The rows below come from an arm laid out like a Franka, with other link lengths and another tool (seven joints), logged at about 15 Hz.
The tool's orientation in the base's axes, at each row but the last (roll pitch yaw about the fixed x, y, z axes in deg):
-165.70, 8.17, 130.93
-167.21, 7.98, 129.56
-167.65, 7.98, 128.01
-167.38, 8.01, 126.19
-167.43, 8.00, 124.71
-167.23, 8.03, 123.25
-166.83, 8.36, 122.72
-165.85, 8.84, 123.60
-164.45, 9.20, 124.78
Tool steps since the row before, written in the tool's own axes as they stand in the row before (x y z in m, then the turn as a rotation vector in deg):
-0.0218, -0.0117, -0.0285, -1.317, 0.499, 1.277
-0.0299, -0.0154, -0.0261, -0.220, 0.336, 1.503
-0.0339, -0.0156, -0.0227, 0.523, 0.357, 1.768
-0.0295, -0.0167, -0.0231, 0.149, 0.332, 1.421
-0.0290, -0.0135, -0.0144, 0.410, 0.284, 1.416
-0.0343, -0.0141, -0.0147, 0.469, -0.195, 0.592
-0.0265, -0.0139, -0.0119, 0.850, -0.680, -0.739
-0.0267, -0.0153, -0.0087, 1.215, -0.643, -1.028
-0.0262, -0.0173, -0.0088, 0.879, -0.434, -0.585
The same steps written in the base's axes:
0.0080, -0.0158, 0.0333, 1.108, -1.021, -1.160
0.0092, -0.0256, 0.0327, 0.271, -0.336, -1.495
0.0103, -0.0301, 0.0300, -0.188, 0.193, -1.859
0.0060, -0.0273, 0.0300, 0.044, -0.037, -1.466
0.0068, -0.0274, 0.0209, -0.142, 0.151, -1.487
0.0085, -0.0321, 0.0221, -0.482, 0.150, -0.595
0.0039, -0.0261, 0.0185, -0.939, 0.548, 0.742
0.0030, -0.0274, 0.0161, -1.073, 0.942, 0.954
0.0018, -0.0277, 0.0171, -0.772, 0.653, 0.531

